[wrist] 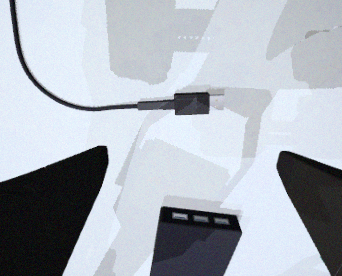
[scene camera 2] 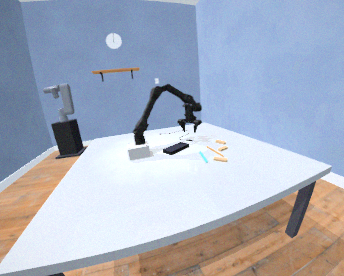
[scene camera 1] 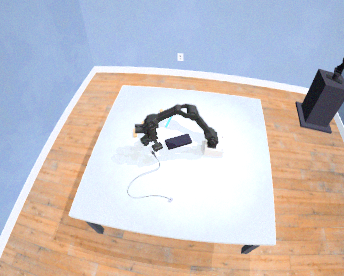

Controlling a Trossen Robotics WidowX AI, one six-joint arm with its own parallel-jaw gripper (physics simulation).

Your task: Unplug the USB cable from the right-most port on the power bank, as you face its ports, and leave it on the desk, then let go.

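Pixels of known places: gripper, fingertip midpoint: [wrist: 193,156] [scene camera 2: 189,132]; arm's base at its link origin: [scene camera 2: 140,143] [scene camera 1: 212,144].
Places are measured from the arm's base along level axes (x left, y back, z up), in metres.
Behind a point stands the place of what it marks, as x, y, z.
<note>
The dark power bank [scene camera 1: 178,141] @[-0.010, -0.238, -0.050] [scene camera 2: 176,148] @[-0.049, -0.234, -0.053] [wrist: 195,252] @[0.009, -0.285, -0.050] lies flat on the desk [scene camera 1: 215,210] @[0.445, 0.098, -0.072] [scene camera 2: 150,200] @[-0.485, -0.029, -0.072]. In the wrist view its three ports are empty. The USB cable's black plug [wrist: 191,103] @[0.116, -0.391, -0.064] lies apart from the power bank, beyond its port end, with its metal tip pointing right in that view. The thin cable [scene camera 1: 129,187] @[0.417, -0.469, -0.069] [wrist: 25,70] @[0.231, -0.324, -0.069] curves away across the desk. My gripper [scene camera 1: 151,146] @[0.110, -0.381, -0.001] [scene camera 2: 188,131] @[0.110, -0.381, -0.001] [wrist: 193,156] @[0.110, -0.381, -0.001] is open and empty, above the desk beside the port end, with the plug outside its fingers.
A cyan stick [scene camera 1: 169,121] @[-0.200, -0.352, -0.067] [scene camera 2: 203,157] @[-0.227, -0.349, -0.063], an orange stick [scene camera 2: 215,151] @[-0.170, -0.456, -0.065] and several small wooden blocks [scene camera 2: 220,159] @[-0.292, -0.421, -0.060] lie on the desk, on the other side of the power bank from the curved cable. The arm's white base [scene camera 1: 213,151] @[0.046, 0.018, -0.017] [scene camera 2: 139,152] @[-0.086, 0.007, -0.029] stands beside the power bank.
</note>
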